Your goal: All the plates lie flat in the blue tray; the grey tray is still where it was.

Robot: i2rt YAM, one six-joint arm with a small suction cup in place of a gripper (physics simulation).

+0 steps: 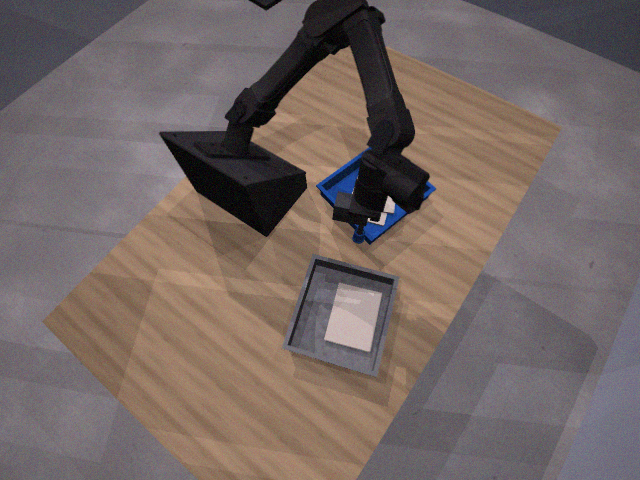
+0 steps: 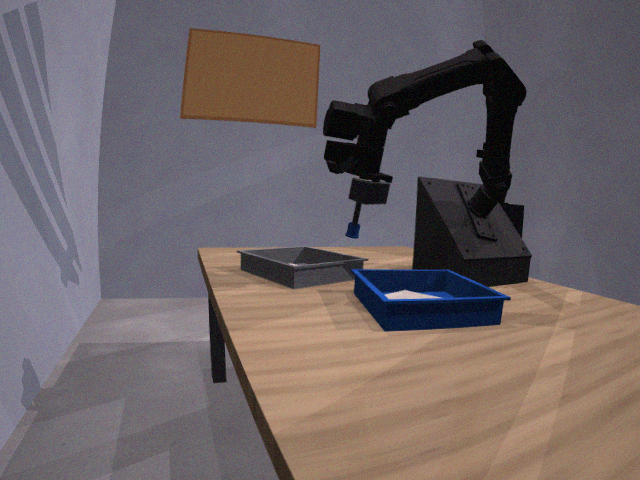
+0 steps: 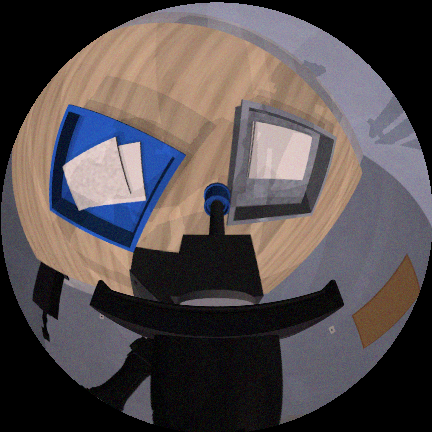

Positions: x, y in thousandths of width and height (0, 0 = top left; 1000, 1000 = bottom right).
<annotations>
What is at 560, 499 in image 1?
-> My suction cup.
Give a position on a grey tray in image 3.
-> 582, 464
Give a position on my suction cup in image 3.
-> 501, 439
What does my suction cup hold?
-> Nothing.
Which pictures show the blue tray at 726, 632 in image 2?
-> Image 1, image 2 and image 3: all of them.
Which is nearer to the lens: the grey tray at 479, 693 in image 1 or the blue tray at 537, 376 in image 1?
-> The grey tray.
</annotations>
